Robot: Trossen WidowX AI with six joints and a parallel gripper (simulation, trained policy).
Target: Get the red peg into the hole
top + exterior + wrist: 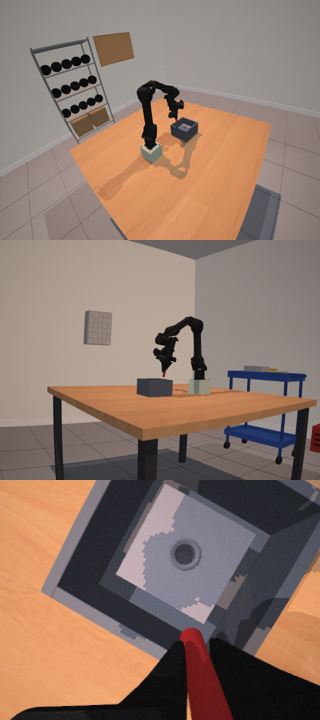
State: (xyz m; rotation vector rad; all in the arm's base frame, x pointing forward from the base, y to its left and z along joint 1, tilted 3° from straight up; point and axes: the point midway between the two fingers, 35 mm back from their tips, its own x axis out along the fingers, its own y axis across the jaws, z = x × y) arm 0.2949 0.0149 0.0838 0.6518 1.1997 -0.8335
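Right now my gripper tip is 1 cm past the red peg, 1 cm to the right of it and 1 cm below it. The rest, counted from my gripper tip: dark grey box (3 cm ahead, 5 cm to the right, 12 cm below); then pale plate (3 cm ahead, 5 cm to the right, 10 cm below).
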